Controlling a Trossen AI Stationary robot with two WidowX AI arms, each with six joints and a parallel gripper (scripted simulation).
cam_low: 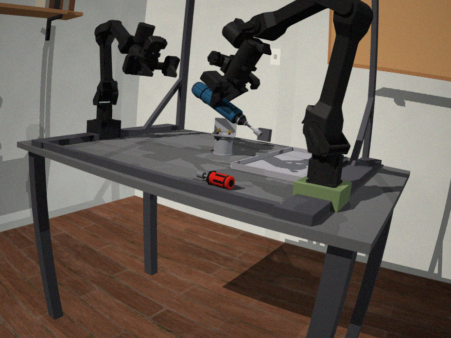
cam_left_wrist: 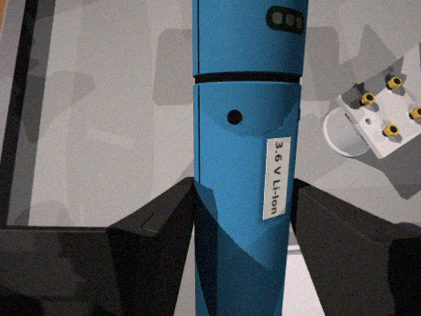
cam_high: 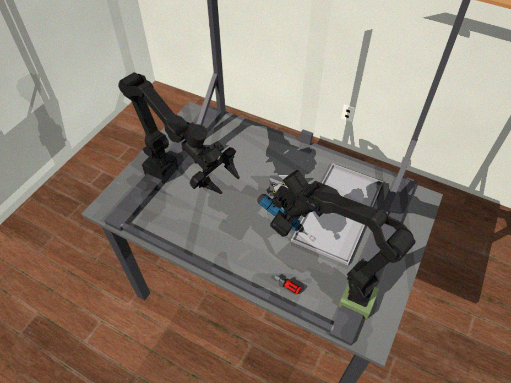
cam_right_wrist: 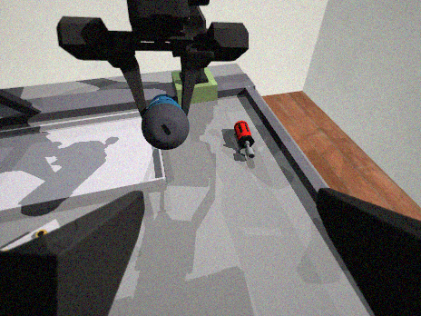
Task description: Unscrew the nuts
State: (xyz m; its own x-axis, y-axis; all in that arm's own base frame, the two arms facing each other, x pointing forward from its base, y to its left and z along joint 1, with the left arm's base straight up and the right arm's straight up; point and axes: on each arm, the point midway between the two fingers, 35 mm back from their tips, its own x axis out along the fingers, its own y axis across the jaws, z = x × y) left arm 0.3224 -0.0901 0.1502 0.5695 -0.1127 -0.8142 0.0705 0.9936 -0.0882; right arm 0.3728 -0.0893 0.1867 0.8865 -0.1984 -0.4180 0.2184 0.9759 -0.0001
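Note:
Right now my left hand is 130 mm short of the red-handled tool, 120 mm to the right of it and 180 mm above it. Round my left hand: shallow white tray (250 mm behind, 90 mm to the left, 190 mm below); joint module (150 mm behind, 130 mm to the right, 160 mm below); white L-shaped bracket (150 mm behind, 130 mm to the right, 120 mm below).
The white L-shaped bracket is 20 cm behind my right hand, 9 cm to the left of it and 18 cm below it. Round my right hand: shallow white tray: 30 cm behind, 31 cm to the left, 25 cm below; joint module: 20 cm behind, 9 cm to the left, 22 cm below; red-handled tool: 8 cm ahead, 33 cm to the left, 24 cm below.

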